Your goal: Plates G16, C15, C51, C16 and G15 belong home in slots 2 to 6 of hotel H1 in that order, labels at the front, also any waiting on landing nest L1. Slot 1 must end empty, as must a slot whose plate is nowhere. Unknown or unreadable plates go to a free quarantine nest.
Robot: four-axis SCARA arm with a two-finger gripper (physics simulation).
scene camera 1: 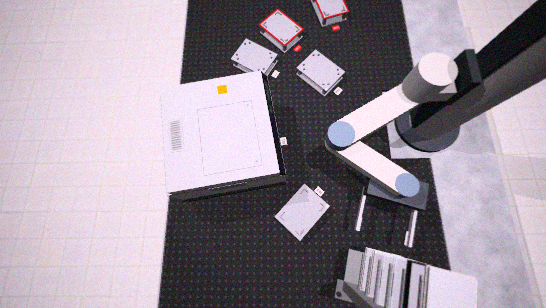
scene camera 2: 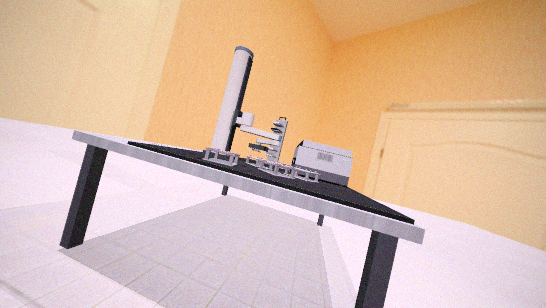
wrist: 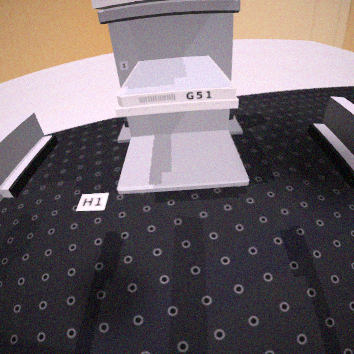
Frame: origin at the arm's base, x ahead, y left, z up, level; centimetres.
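Seen in the pictures: gripper, fingertip midpoint: (scene camera 1: 382, 238) (wrist: 176, 114); arm's base, origin of the base link: (scene camera 1: 425, 123).
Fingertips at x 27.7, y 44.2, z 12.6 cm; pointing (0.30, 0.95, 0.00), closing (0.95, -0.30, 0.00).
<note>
Pixels of each thing's top centre, then the offset from my fingertips to it. Level surfaces: height alone.
- white plate labelled G51, middle of its top: (wrist: 173, 69) (scene camera 1: 377, 272) dx +2.5, dy +10.0, dz -0.1 cm
- large white instrument, middle of its top: (scene camera 1: 216, 127) (scene camera 2: 321, 147) dx +51.8, dy -33.9, dz +13.8 cm
- black mat, its level: dz -11.3 cm
- pale low nest, middle of its top: (scene camera 1: 302, 211) dx +24.8, dy -9.1, dz -5.7 cm
Hotel H1 (scene camera 1: 452, 285) (scene camera 2: 283, 142) (wrist: 170, 42) is a grey tower of shelves. In the wrist view, a white plate labelled G51 (wrist: 175, 75) sits in its slot 1, label at the front. Part of a level above shows at the top edge; its label is out of view. My gripper (scene camera 1: 383, 237) (wrist: 176, 114) is open and empty, in front of the hotel and apart from it, its fingers wide to either side. Plates G16, C15, C51, C16 and G15 cannot be read in these views. The tag of landing nest L1 cannot be read.
A large white instrument (scene camera 1: 225, 130) (scene camera 2: 325, 155) stands on the black mat (scene camera 1: 225, 240). Two red-rimmed nests (scene camera 1: 281, 27) (scene camera 1: 331, 7) and two plain raised nests (scene camera 1: 254, 56) (scene camera 1: 320, 70) stand beyond it. A pale low nest (scene camera 1: 302, 212) lies between instrument and hotel.
</note>
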